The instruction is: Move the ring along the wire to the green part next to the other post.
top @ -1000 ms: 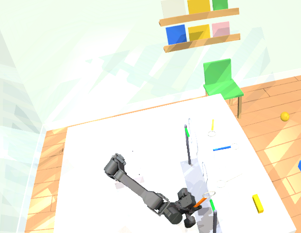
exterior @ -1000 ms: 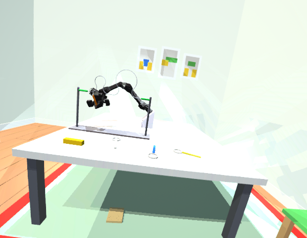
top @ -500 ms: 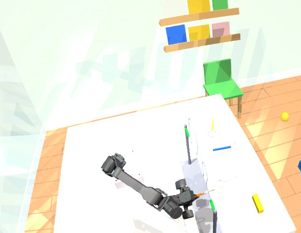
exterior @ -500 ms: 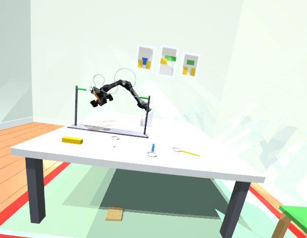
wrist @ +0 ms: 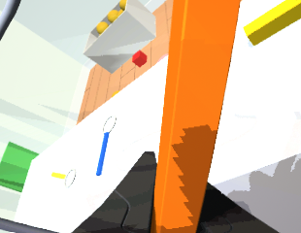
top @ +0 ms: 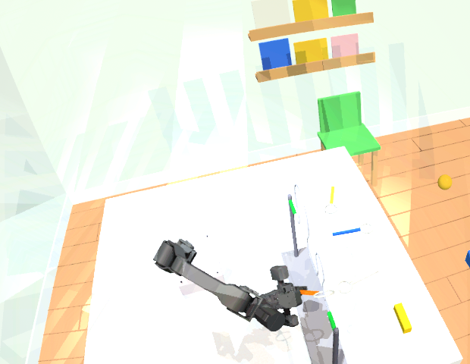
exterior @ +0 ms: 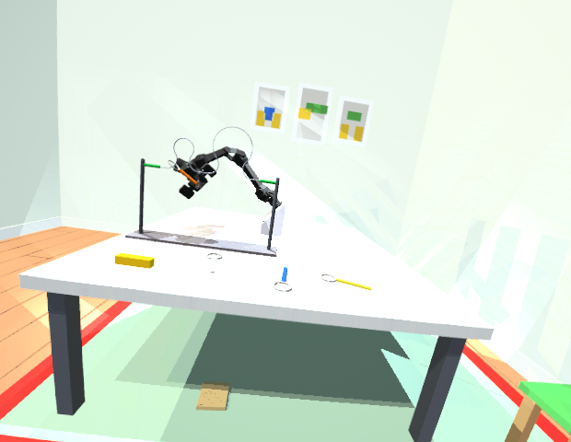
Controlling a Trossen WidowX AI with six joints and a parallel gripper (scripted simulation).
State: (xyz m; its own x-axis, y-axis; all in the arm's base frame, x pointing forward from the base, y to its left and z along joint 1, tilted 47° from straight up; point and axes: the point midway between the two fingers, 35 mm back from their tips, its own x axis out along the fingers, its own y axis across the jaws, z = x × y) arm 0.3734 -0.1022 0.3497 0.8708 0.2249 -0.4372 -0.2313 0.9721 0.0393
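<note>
Now: the orange-handled ring 10 mm ahead of my gripper tip, 70 mm to the right of it and 60 mm above it. The rest, counted from my gripper tip: blue-handled ring 260 mm ahead, 430 mm to the left, 230 mm below; then yellow block 330 mm ahead, 40 mm to the right, 220 mm below; then white-handled ring 190 mm ahead, 160 mm to the left, 230 mm below.
</note>
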